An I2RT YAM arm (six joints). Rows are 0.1 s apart.
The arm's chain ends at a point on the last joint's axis. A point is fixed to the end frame.
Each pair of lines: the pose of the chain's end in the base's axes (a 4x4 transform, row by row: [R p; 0 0 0 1], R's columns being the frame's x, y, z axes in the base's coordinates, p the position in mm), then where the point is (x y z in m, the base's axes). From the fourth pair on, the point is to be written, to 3 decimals.
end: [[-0.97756, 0.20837, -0.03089, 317.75], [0.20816, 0.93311, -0.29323, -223.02], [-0.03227, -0.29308, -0.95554, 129.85], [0, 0, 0, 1]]
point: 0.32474 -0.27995 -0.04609
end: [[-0.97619, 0.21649, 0.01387, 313.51], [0.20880, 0.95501, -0.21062, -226.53], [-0.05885, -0.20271, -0.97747, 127.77], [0, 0, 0, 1]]
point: 0.32874 -0.26822 -0.05189
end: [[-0.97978, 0.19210, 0.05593, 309.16], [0.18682, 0.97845, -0.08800, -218.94], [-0.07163, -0.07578, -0.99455, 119.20], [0, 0, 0, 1]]
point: 0.33220 -0.23771 -0.06346
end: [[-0.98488, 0.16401, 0.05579, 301.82], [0.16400, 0.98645, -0.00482, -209.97], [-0.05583, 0.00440, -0.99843, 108.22], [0, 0, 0, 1]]
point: 0.325 -0.213 -0.075
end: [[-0.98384, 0.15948, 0.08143, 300.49], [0.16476, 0.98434, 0.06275, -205.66], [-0.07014, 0.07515, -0.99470, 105.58], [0, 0, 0, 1]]
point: 0.328 -0.196 -0.077
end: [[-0.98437, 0.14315, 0.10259, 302.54], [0.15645, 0.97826, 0.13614, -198.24], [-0.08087, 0.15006, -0.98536, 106.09], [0, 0, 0, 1]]
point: 0.334 -0.175 -0.075
